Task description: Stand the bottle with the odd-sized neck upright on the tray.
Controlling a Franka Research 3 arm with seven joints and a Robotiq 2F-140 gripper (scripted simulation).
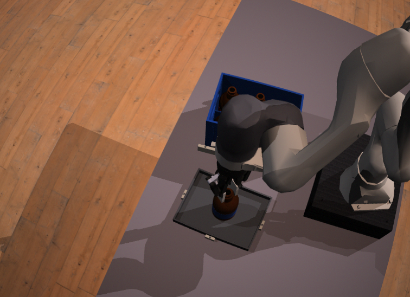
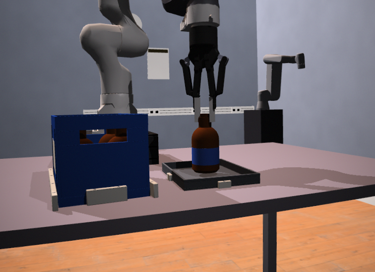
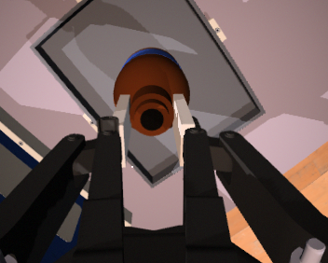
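Right now my hand is 90 mm above the bottle. Also, from my hand: crate (30 mm behind, 290 mm to the right, 100 mm below); dark tray (170 mm below).
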